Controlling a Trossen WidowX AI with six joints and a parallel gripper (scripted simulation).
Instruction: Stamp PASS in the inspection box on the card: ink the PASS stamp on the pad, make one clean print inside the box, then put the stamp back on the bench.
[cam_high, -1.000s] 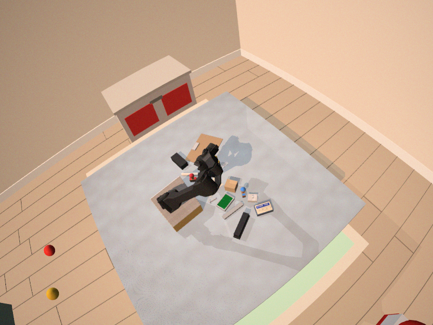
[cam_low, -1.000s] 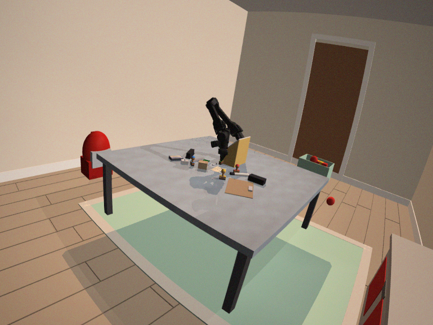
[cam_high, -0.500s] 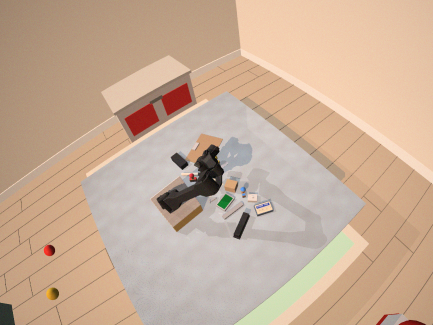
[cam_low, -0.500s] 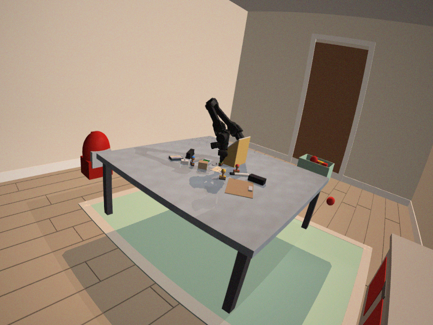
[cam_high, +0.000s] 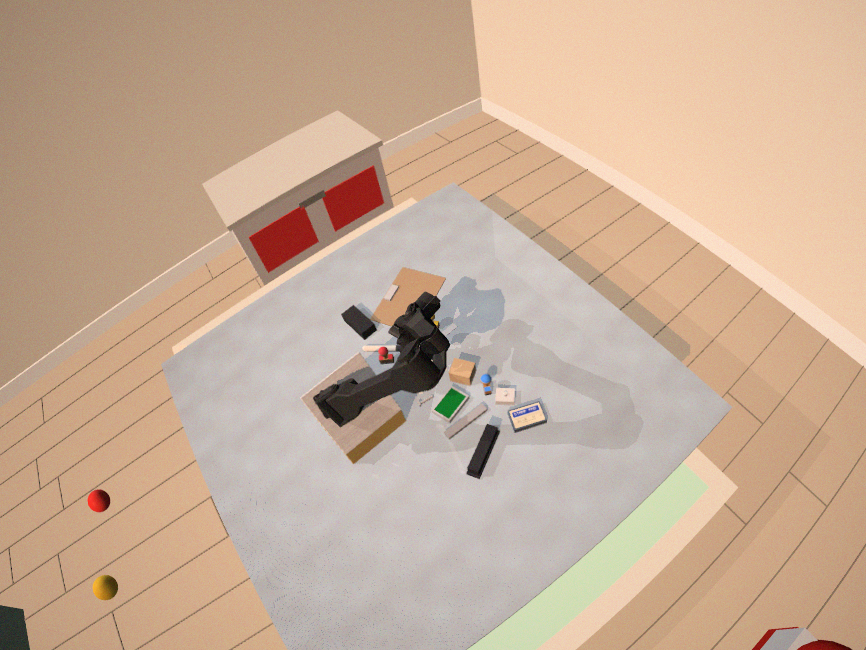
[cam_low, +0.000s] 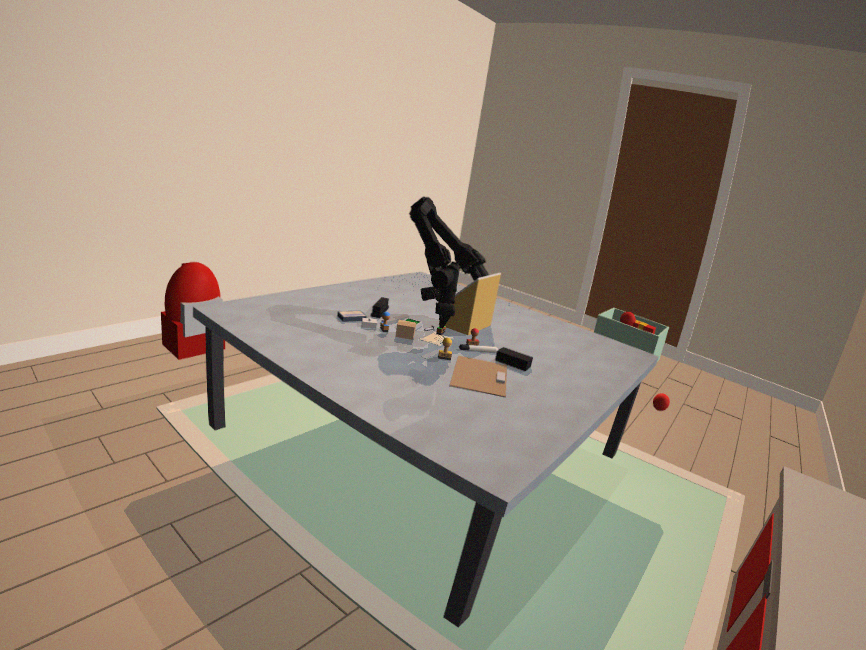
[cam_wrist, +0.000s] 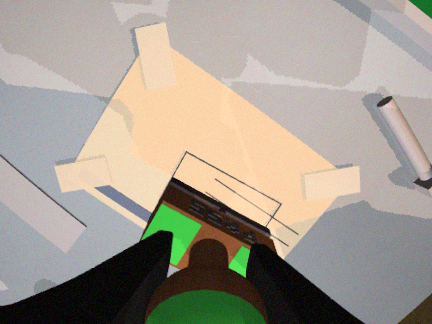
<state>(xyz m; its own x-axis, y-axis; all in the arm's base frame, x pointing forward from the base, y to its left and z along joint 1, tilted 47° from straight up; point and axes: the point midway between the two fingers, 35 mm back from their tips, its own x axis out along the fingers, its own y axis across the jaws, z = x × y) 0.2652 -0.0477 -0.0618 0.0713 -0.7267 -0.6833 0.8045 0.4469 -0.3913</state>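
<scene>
Now: the cream card 10 mm ahead of my gripper tip and 50 mm below it. Also, from my gripper tip: pin (50 mm behind, 70 mm to the right, 40 mm below); tan box (80 mm ahead, 80 mm to the right, 20 mm below); red stamp (50 mm behind, 100 mm to the left, 30 mm below).
</scene>
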